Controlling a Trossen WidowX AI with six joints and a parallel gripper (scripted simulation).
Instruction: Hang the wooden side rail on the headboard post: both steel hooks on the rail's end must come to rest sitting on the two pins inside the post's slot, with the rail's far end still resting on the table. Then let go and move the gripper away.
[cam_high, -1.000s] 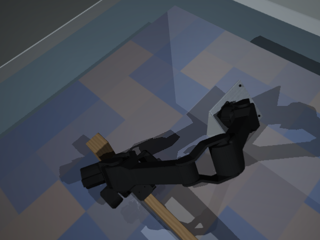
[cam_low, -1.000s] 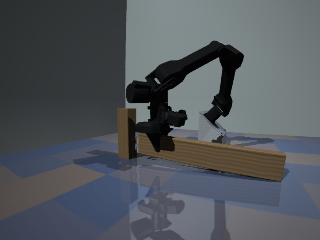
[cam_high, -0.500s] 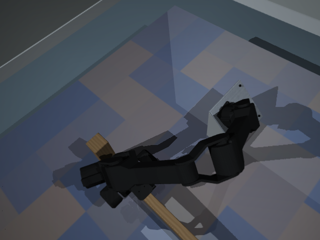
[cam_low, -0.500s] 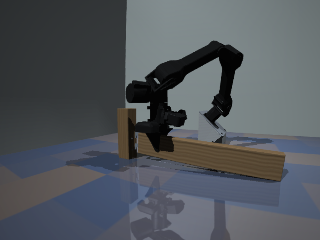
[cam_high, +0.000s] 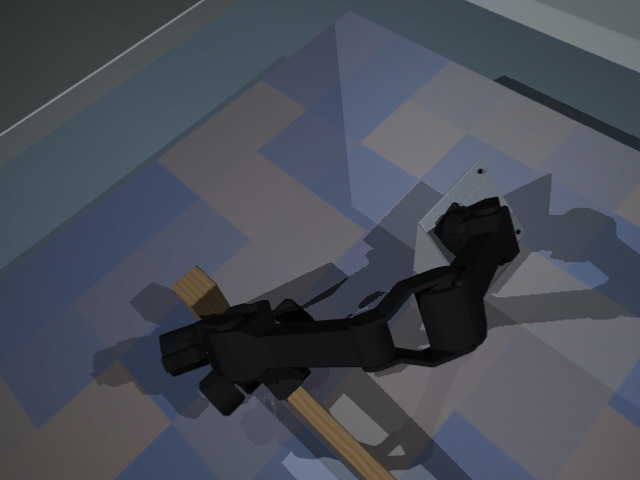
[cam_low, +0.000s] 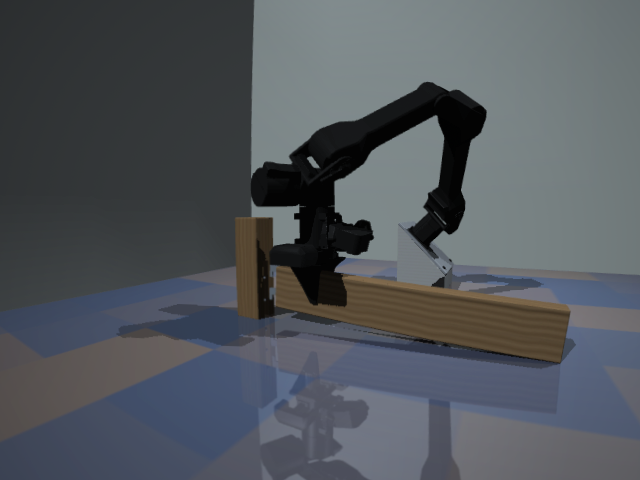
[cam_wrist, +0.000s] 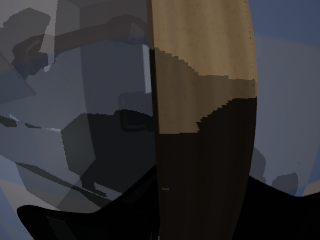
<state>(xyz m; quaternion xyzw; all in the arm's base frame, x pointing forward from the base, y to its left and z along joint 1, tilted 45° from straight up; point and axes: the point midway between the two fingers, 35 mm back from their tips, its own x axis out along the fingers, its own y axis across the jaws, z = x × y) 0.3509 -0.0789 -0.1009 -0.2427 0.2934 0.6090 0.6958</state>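
The wooden headboard post lies 13 cm to the right of my gripper tip, 4 cm above it and 2 cm behind it.
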